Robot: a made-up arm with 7 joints.
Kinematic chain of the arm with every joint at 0, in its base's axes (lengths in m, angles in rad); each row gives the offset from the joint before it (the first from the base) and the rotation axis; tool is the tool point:
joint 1: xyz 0 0 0.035 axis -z
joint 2: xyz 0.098 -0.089 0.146 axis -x
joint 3: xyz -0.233 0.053 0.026 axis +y
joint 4: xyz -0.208 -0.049 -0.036 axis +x
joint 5: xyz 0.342 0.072 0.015 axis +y
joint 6: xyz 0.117 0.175 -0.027 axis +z
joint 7: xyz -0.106 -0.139 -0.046 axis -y
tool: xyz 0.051 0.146 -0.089
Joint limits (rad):
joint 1: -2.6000..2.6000
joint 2: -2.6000..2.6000
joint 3: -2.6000..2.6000
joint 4: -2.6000..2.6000
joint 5: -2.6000..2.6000
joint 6: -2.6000..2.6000
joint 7: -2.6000..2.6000
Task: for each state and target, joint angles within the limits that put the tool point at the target. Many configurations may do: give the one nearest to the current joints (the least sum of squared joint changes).
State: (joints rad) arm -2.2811 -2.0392 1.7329 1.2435 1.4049 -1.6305 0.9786
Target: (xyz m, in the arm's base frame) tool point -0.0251 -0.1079 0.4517
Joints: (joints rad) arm -1.7780 -1.7154 1.8834 0.8924 0.8946 -1.6369 1.3560
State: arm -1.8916 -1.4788 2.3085 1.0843 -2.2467 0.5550 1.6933
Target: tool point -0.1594 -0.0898 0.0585
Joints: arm -1.4289 -1.3391 2.5011 1.3213 -1.9006 0.5230 1.2387
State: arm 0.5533 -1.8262 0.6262 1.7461 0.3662 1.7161 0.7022
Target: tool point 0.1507 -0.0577 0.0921
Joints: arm 0.3010 -1.8181 0.9477 2.3285 0.0739 1.7130 0.9306
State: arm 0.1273 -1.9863 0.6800 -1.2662 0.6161 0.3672 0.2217
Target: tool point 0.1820 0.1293 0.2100
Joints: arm 0.8190 -1.8850 0.1291 -1.3458 0.1496 0.2898 0.4211
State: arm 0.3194 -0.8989 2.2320 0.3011 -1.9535 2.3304 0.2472
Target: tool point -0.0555 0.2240 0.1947
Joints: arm 0.1257 -1.0239 2.2255 0.2456 -2.0974 2.3103 0.3313
